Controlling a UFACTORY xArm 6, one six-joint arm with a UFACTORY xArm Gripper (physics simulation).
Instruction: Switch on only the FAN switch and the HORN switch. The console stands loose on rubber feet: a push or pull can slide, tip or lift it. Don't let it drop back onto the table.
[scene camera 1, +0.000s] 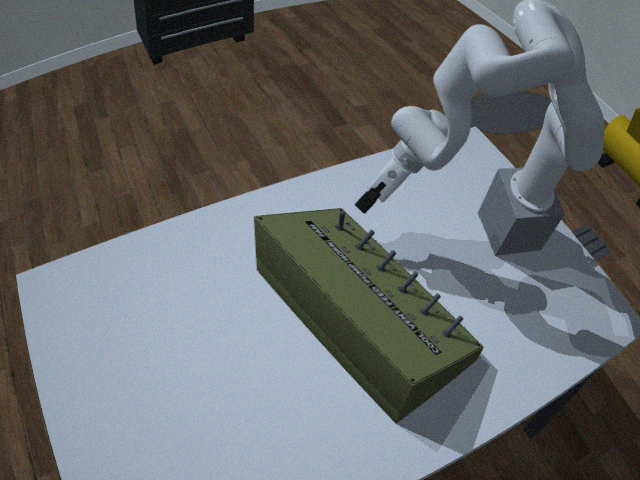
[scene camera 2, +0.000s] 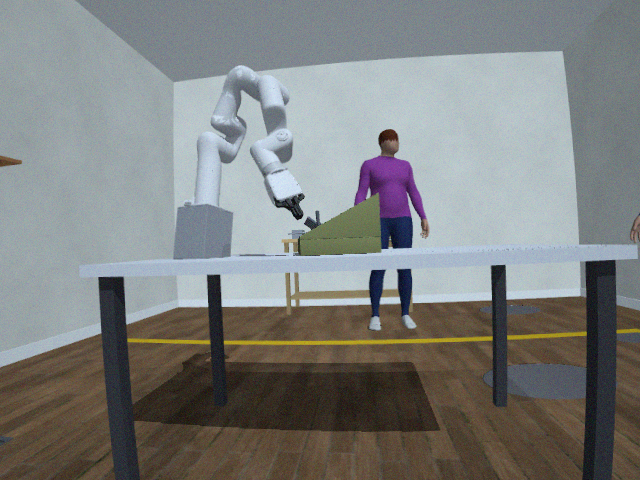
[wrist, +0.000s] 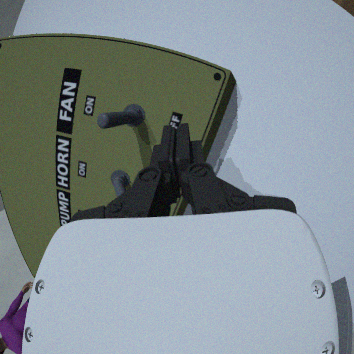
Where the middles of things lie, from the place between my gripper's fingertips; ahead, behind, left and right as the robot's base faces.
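Olive console (scene camera 1: 401, 354): 40 mm below my hand, 190 mm to the left of it and 120 mm ahead of it.
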